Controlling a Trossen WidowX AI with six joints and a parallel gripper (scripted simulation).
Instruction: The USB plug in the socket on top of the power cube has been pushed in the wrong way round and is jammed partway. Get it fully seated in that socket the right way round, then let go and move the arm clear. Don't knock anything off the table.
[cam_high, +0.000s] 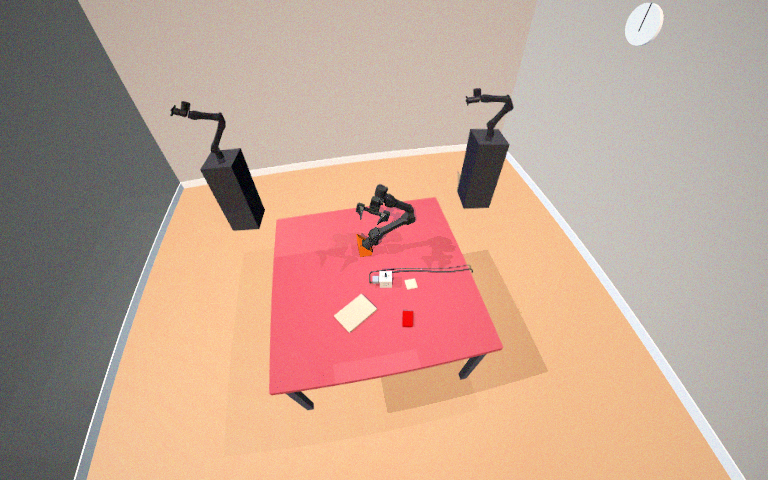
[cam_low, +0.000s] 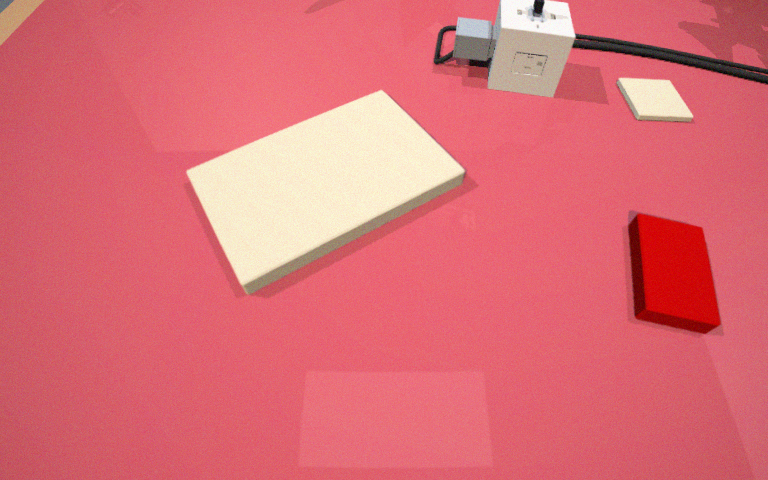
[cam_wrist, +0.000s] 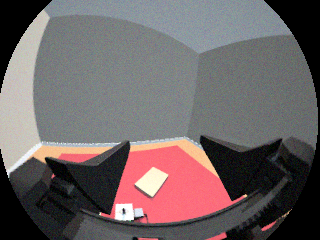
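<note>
My gripper tip is 80 mm short of the dark USB plug, 80 mm to the right of it and 390 mm above it. The rest, counted from my gripper tip: red block: 350 mm ahead, 190 mm to the left, 470 mm below; then cream tile: 100 mm ahead, 240 mm to the left, 480 mm below; then cream slab: 280 mm ahead, 110 mm to the right, 470 mm below.
</note>
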